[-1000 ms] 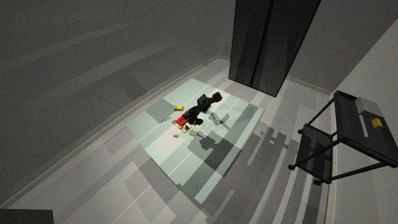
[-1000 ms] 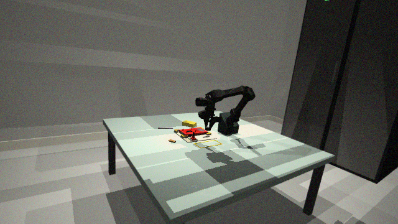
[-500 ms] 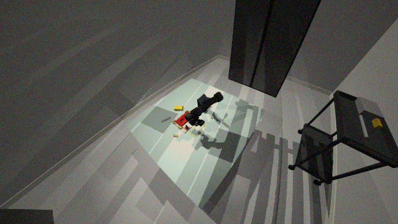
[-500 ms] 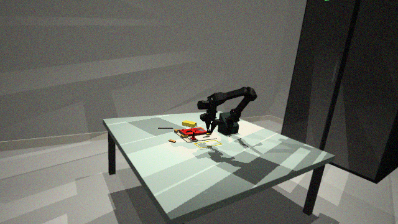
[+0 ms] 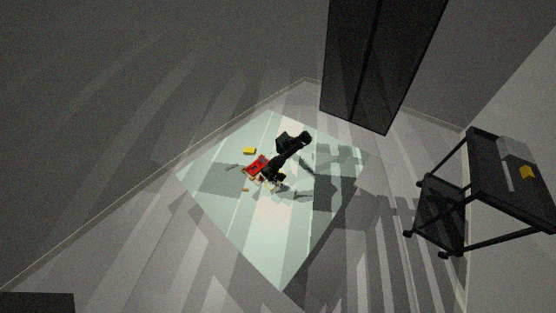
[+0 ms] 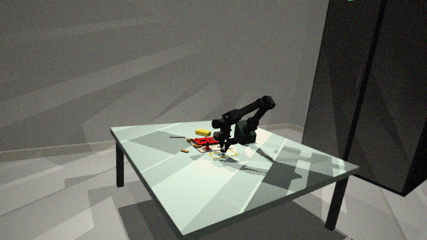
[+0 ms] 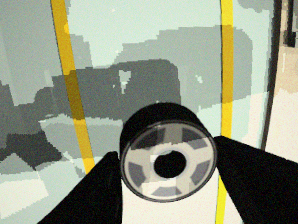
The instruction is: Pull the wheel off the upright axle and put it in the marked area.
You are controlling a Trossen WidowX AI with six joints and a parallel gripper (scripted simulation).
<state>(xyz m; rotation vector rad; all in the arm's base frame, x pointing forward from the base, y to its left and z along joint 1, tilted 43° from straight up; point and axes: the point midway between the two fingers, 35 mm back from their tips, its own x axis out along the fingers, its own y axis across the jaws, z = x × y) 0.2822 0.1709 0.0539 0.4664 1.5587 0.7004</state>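
The dark axle is 9 cm to the right of my gripper tip, 7 cm ahead of it and 1 cm above it. The rest, counted from my gripper tip: yellow block: 41 cm to the right, 5 cm behind, 1 cm below; then wheel: right at my gripper tip; then brown piece: 22 cm ahead, 11 cm to the right, 2 cm below.
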